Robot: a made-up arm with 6 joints.
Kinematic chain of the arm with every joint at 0, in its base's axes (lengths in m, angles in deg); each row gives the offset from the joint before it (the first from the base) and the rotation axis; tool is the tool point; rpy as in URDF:
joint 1: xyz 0 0 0.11 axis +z
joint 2: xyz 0 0 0 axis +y
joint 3: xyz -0.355 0 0.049 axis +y
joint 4: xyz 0.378 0 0.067 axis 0.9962 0 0.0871
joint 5: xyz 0 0 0 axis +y
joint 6: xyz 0.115 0 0.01 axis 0.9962 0 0.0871
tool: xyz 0 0 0 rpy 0 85 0
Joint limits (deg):
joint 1: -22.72..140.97
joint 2: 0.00..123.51
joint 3: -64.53..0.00
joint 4: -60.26..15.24
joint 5: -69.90..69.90
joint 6: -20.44..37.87
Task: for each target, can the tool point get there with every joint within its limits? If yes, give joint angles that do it. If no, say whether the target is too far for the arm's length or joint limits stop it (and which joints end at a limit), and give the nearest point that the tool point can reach.
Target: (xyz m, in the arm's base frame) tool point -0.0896 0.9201 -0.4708
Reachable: no: too far | nearest point -0.0534 0.5483 -0.0092 | short by 0.594 m
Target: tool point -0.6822 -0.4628 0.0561
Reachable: no: joint limits stop it (at a limit: joint 1, joint 4, joint 5) | nearest point -0.2445 0.0771 0.0561 | short by 0.695 m
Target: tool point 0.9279 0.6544 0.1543
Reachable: no: too far | nearest point 0.4940 0.3484 0.1336 | short by 0.531 m
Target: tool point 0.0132 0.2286 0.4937
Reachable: yes | joints 85.38 37.23 -41.84 -20.66 -7.39 4.81
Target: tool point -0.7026 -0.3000 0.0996
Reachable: no: joint limits stop it (at a limit: joint 1, joint 4, joint 5) | nearest point -0.3365 0.1516 0.0996 | short by 0.581 m
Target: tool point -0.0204 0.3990 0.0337
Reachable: yes | joints 91.33 101.83 -35.77 -48.54 -7.44 28.28
